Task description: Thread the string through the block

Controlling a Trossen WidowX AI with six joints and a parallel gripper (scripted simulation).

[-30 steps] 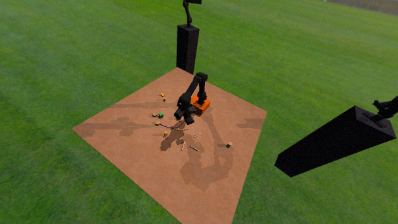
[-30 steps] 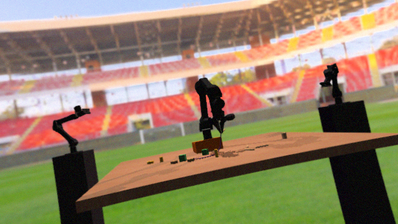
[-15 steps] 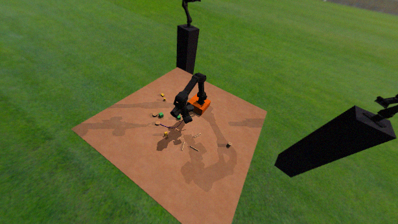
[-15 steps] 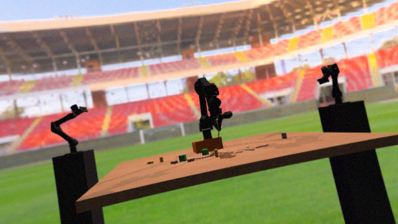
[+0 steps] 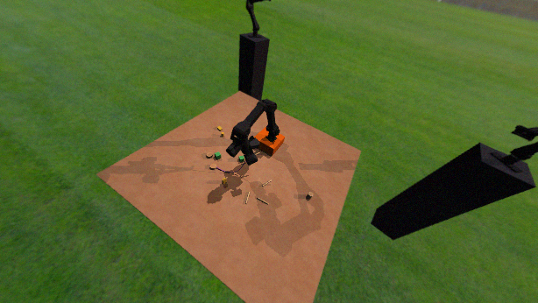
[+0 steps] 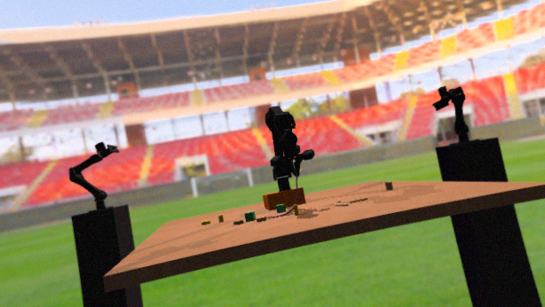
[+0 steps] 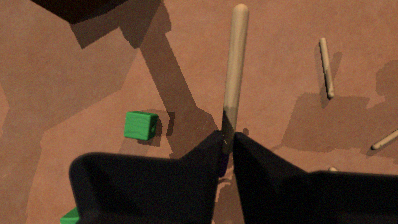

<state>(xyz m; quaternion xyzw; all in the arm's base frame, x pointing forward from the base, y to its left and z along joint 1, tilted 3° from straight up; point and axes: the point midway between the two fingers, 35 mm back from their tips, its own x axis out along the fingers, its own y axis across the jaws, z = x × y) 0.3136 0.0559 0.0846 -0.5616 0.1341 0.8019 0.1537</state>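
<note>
Right now my gripper tip is 17 cm short of the yellow piece, 4 cm to the left of it and 12 cm above it. From my gripper tip the other things lie so: green cube: 7 cm ahead, 23 cm to the right, 12 cm below; thin wooden stick: 1 cm behind, 1 cm to the left, 1 cm above; round wooden button: 15 cm ahead, 18 cm to the right, 13 cm below.
</note>
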